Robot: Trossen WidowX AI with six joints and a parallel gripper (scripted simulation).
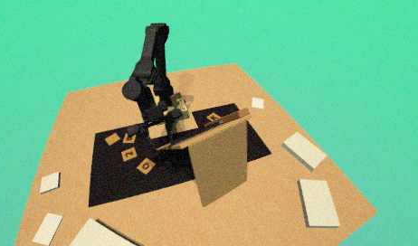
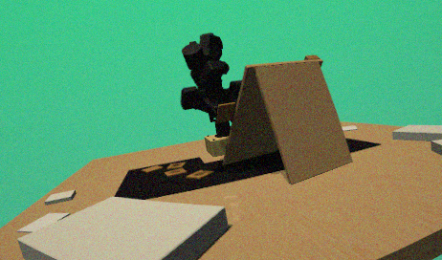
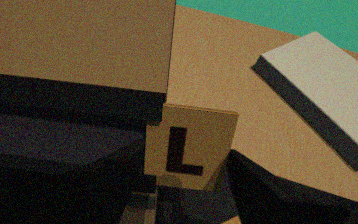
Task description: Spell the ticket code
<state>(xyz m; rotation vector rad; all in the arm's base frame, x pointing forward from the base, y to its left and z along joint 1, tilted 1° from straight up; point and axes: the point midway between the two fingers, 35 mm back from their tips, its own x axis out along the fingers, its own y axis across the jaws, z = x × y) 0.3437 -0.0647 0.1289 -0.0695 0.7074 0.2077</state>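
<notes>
The white ticket lies 8 cm to the left of my gripper tip, 7 cm below it and 7 cm behind it. From my gripper tip the other things lie so: black mat: 17 cm behind, 16 cm below, 6 cm to the left.
</notes>
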